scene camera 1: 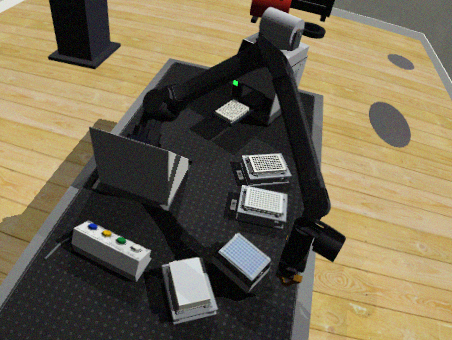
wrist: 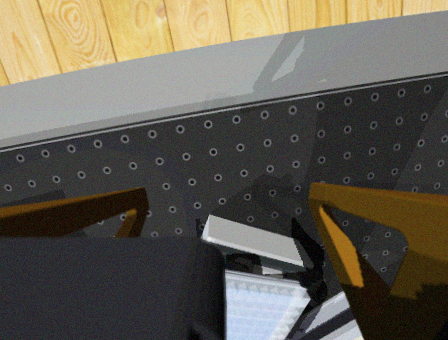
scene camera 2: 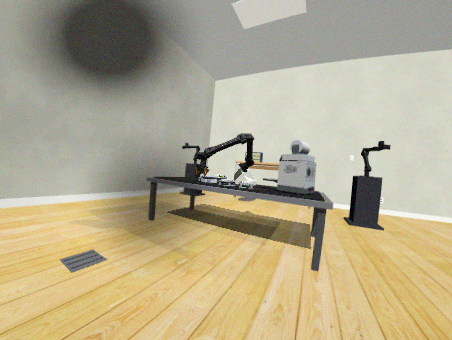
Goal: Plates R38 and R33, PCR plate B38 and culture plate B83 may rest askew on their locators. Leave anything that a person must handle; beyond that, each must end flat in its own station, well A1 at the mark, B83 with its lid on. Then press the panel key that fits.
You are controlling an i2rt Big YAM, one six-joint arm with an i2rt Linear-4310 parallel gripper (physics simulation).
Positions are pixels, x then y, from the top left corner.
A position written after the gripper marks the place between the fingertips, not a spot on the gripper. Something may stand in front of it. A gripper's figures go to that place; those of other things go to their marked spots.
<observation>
The gripper (scene camera 1: 288,271): 99 cm from the lens. A pale blue-white well plate (scene camera 1: 247,258): 99 cm from the lens. A button box (scene camera 1: 115,252): 98 cm from the lens. A dark station (scene camera 1: 218,260) is 100 cm from the lens.
</observation>
